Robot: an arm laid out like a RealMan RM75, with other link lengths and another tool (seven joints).
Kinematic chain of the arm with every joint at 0, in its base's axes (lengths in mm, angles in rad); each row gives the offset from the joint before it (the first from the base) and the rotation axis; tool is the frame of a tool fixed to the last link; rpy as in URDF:
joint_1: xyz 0 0 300.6 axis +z
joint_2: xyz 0 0 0 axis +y
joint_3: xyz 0 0 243.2 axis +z
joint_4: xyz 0 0 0 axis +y
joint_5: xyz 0 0 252 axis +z
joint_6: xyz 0 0 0 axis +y
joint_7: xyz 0 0 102.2 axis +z
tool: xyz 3 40 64 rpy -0.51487 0 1.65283
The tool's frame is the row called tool.
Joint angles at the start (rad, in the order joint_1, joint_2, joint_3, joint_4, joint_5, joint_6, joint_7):
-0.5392 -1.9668 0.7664 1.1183 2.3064 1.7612 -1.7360
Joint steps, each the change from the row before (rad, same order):
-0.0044 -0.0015 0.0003 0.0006 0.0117 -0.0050 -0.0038
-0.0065 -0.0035 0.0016 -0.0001 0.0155 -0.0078 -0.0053
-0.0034 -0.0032 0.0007 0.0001 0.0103 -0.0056 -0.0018
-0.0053 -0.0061 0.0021 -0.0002 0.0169 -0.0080 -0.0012
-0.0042 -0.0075 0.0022 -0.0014 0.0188 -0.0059 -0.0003
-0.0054 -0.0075 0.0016 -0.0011 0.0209 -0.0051 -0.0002
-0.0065 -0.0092 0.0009 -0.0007 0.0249 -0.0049 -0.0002
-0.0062 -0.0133 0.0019 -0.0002 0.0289 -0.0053 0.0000
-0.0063 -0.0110 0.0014 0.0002 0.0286 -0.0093 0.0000
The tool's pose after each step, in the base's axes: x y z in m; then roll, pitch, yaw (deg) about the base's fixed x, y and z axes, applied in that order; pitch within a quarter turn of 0, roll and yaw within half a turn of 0. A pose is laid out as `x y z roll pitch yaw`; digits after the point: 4 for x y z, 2 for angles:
-0.2377 0.3441 0.1442 153.78 14.52 -70.09
-0.2375 0.3461 0.1424 153.14 14.80 -69.97
-0.2375 0.3473 0.1410 152.74 15.01 -69.93
-0.2376 0.3487 0.1382 152.03 15.19 -69.99
-0.2383 0.3492 0.1346 151.26 15.16 -69.97
-0.2388 0.3498 0.1312 150.38 15.12 -70.01
-0.2393 0.3503 0.1273 149.36 15.06 -70.07
-0.2398 0.3502 0.1217 148.22 14.85 -70.13
-0.2406 0.3510 0.1173 147.03 15.01 -70.25

